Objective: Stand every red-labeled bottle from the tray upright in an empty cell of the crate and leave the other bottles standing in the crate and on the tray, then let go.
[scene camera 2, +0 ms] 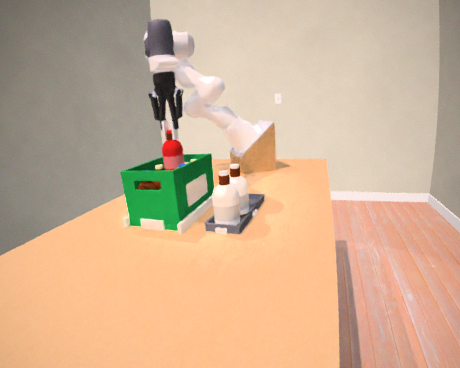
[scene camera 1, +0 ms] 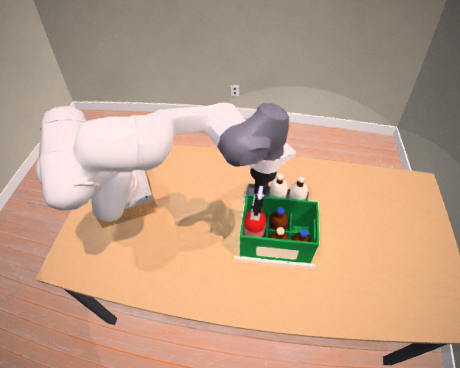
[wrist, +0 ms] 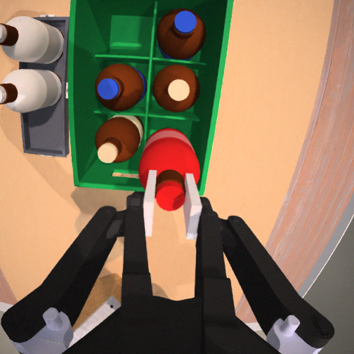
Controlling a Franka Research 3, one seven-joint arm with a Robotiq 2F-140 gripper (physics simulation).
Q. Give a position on a red-labeled bottle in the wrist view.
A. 167, 150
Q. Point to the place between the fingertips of the gripper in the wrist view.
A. At 169, 184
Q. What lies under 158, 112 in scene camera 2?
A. The gripper.
